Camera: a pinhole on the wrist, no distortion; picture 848 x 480 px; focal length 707.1 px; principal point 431.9 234.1 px. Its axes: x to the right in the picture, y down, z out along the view. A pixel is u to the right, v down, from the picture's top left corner.
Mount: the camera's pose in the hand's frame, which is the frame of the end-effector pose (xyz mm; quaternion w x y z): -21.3 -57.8 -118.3 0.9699 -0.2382 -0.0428 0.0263
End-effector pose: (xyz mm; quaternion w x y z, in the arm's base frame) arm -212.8 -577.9 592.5 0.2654 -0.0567 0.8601 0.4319
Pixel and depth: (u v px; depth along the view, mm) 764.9 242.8 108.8
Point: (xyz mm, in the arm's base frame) -236.1 -592.1 590.0
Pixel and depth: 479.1 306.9 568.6
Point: -117.0 -145.2 622.0
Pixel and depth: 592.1 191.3 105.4
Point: -210.5 -603.0 596.8
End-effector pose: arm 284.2 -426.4 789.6 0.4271 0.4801 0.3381 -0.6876
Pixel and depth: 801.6 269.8 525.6
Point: 325.2 -880.2 695.8
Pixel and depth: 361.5 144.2 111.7
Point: 278.7 -395.0 826.8
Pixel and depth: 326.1 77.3 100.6
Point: 270.1 -383.7 828.0
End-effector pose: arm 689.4 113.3 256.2 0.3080 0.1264 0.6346 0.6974
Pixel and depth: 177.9 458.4 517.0
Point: 949.4 159.0 652.9
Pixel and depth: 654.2 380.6 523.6
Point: 714.9 410.9 566.7
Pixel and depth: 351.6 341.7 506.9
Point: 889.8 269.4 561.6
